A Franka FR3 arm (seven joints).
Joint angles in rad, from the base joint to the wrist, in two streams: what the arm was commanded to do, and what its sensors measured. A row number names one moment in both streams.
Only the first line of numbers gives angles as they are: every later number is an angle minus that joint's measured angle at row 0.
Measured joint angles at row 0:
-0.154 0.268 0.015 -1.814 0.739 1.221 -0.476
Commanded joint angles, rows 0 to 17:
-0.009 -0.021 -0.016 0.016 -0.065 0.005 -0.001
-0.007 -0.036 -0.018 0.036 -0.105 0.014 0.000
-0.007 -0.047 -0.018 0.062 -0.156 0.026 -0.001
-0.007 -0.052 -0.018 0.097 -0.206 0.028 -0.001
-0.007 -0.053 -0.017 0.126 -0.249 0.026 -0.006
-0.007 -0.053 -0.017 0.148 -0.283 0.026 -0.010
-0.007 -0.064 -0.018 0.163 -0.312 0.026 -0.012
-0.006 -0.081 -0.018 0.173 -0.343 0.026 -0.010
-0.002 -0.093 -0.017 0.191 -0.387 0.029 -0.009
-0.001 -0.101 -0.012 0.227 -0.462 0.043 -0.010
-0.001 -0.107 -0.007 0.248 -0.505 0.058 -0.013
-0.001 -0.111 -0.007 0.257 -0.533 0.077 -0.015
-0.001 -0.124 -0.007 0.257 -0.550 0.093 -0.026
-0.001 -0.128 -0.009 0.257 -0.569 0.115 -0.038
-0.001 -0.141 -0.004 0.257 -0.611 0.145 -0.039
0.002 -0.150 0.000 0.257 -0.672 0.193 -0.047
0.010 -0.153 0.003 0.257 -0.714 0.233 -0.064
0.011 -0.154 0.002 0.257 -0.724 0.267 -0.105
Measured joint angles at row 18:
0.003 -0.137 -0.010 0.259 -0.645 0.177 -0.038
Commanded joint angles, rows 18 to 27:
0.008 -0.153 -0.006 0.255 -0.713 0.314 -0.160
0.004 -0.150 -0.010 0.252 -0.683 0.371 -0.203
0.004 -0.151 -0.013 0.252 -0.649 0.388 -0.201
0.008 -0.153 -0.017 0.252 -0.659 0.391 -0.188
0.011 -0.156 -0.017 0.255 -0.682 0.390 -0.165
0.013 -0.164 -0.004 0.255 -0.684 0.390 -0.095
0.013 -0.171 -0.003 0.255 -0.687 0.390 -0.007
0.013 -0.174 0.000 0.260 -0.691 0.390 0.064
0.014 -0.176 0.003 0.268 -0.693 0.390 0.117
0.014 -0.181 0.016 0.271 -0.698 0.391 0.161
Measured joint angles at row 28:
0.007 -0.159 -0.002 0.264 -0.682 0.382 0.017
